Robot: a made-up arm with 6 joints. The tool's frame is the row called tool.
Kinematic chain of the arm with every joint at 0, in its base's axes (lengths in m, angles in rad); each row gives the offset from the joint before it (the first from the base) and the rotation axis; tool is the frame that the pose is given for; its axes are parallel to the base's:
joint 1: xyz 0 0 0.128 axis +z
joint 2: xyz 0 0.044 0 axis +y
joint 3: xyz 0 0 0.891 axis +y
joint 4: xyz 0 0 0.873 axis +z
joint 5: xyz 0 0 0 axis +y
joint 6: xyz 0 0 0.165 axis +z
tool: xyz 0 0 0
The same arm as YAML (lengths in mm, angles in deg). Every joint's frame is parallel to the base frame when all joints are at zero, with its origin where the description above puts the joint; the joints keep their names.
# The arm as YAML. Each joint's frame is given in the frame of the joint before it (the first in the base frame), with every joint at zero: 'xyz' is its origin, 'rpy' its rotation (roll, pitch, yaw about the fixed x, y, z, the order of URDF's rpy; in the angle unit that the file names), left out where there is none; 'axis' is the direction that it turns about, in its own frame. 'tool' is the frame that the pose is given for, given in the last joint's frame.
units:
  length: mm
  angle: deg
joints:
  - name: joint 1
    type: revolute
    origin:
      xyz: [0.0, 0.0, 128.0]
    axis: "+z"
  - name: joint 2
    type: revolute
    origin:
      xyz: [0.0, 44.0, 0.0]
    axis: "+y"
  - name: joint 3
    type: revolute
    origin:
      xyz: [0.0, 0.0, 891.0]
    axis: "+y"
  - name: joint 4
    type: revolute
    origin:
      xyz: [0.0, 0.0, 873.0]
    axis: "+z"
  - name: joint 5
    type: revolute
    origin:
      xyz: [0.0, 0.0, 0.0]
    axis: "+y"
  - name: joint 6
    type: revolute
    origin:
      xyz: [0.0, 0.0, 165.0]
    axis: "+z"
tool:
  origin:
    xyz: [0.0, 0.0, 0.0]

